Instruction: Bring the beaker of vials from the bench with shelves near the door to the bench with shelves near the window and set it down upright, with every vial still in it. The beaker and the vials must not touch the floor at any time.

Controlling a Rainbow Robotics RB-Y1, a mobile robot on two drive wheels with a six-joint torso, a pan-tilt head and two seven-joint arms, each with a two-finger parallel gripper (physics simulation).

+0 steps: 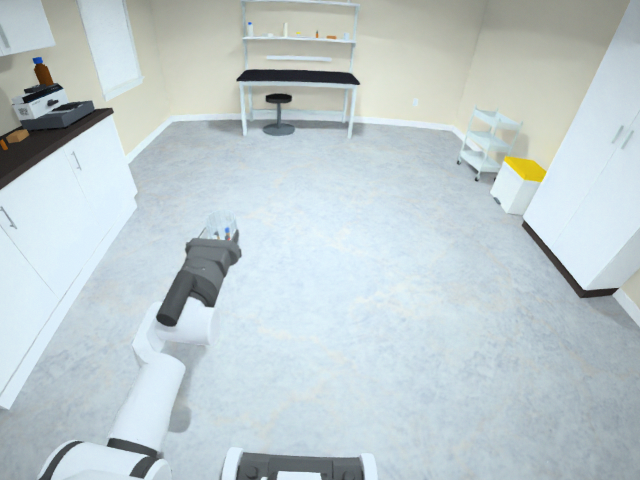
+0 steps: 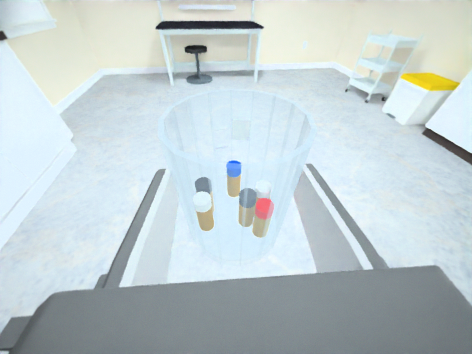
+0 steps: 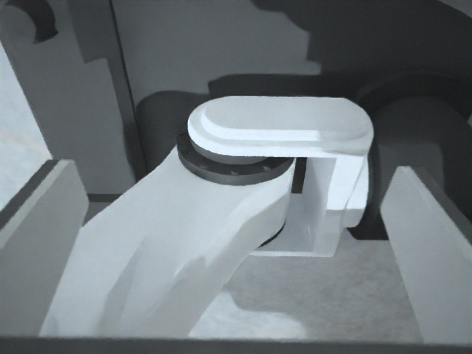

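The clear beaker (image 1: 221, 221) (image 2: 236, 245) is upright above the floor. Several vials with blue, red, white and dark caps stand inside it, among them a blue-capped vial (image 2: 233, 180) and a red-capped vial (image 2: 261, 220). My left gripper (image 1: 222, 233) (image 2: 236, 178) is shut on the beaker, one finger on each side. A bench with shelves (image 1: 297, 76) (image 2: 209, 25) stands at the far wall, with a window (image 1: 111, 46) on the wall left of it. My right gripper (image 3: 235, 184) is open, its fingers wide apart, with white and dark robot parts beyond them.
A black stool (image 1: 279, 98) (image 2: 196, 49) stands at the far bench. A counter with white cabinets (image 1: 98, 155) runs along the left. At the right are a shelf cart (image 1: 497, 119), a yellow-lidded bin (image 1: 516, 191) (image 2: 412, 102) and a tall white cabinet (image 1: 584, 206). Floor (image 1: 336, 258) lies between.
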